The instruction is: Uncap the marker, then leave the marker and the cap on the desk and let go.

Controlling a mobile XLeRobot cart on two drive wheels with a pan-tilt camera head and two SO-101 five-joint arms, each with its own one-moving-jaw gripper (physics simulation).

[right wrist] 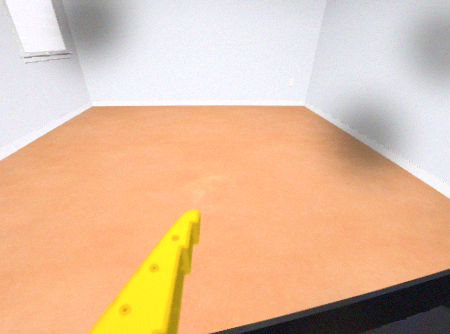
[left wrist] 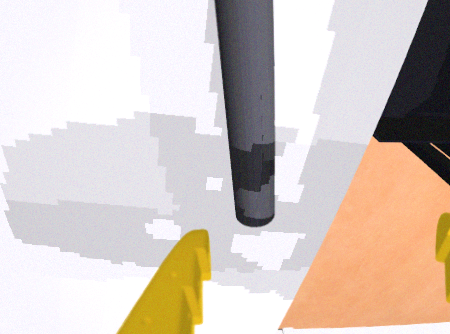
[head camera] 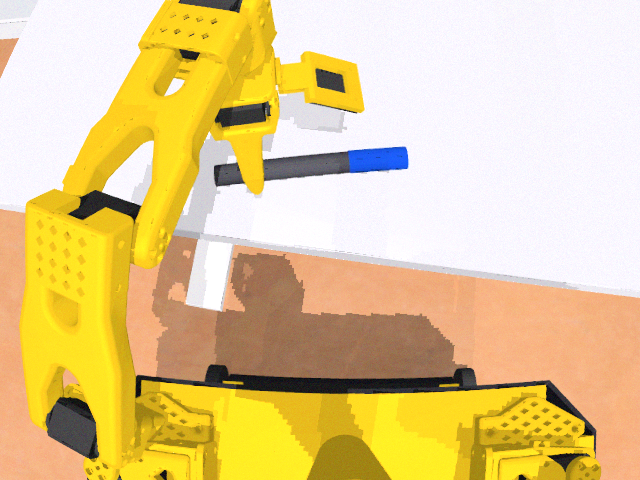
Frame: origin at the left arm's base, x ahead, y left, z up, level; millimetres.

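Where they show: left hand, its tool point: [left wrist: 208, 247] [head camera: 255, 122]; right hand, its tool point: [right wrist: 199, 222]; left arm's base, origin of its link: [head camera: 137, 459]; right arm's base, origin of its link: [head camera: 546, 464].
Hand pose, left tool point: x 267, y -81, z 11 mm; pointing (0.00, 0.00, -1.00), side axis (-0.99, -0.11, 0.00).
Each offset is from my left tool point to the centre of the thing. Level surfaces: height alone.
The marker @(12 mm back, 40 mm right, 56 mm down) [head camera: 310, 166] [left wrist: 250, 90] has a dark grey body and lies on the white desk @(66 mm down) [head camera: 491, 155] [left wrist: 60, 60]. Its blue cap @(6 mm back, 98 mm right, 56 mm down) [head camera: 378, 159] is on the right end, joined to the body. My left gripper [head camera: 256, 187] [left wrist: 322, 225] is open and empty, with a wide gap between its jaws. In the head view one jaw crosses over the body near its dark left end; the other jaw is hidden there. In the left wrist view the dark end shows beyond the jaw tips. My right gripper [right wrist: 195, 215] is fully open, away from the marker; one notched jaw shows.
The desk's front edge [head camera: 361, 256] runs below the marker, with a white desk leg [head camera: 209, 276] under it. The yellow cart top [head camera: 248, 428] lies at the bottom of the head view. The right wrist view shows orange floor @(786 mm down) [right wrist: 250, 225], pale walls [right wrist: 200, 50] and a dark edge [right wrist: 350, 305].
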